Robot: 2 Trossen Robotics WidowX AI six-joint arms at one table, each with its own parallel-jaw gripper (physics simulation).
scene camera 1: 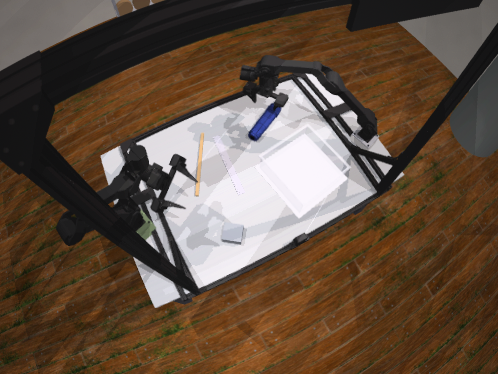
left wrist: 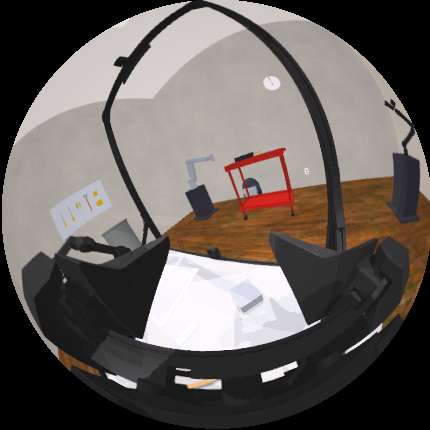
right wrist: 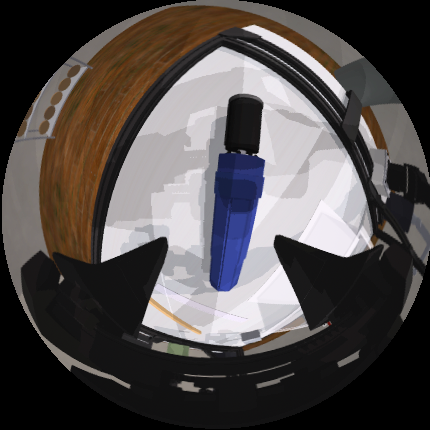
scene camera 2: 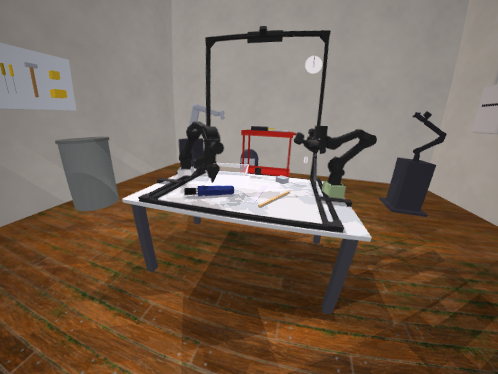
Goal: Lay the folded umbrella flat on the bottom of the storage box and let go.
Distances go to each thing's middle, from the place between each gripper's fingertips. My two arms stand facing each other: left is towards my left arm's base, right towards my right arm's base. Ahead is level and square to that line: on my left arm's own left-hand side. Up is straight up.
Right now my left hand is 460 mm to the left of the storage box [scene camera 1: 303,166], 250 mm above it and 60 mm short of it.
Now: right hand 31 cm past the storage box, 3 cm to the left of it and 5 cm above it.
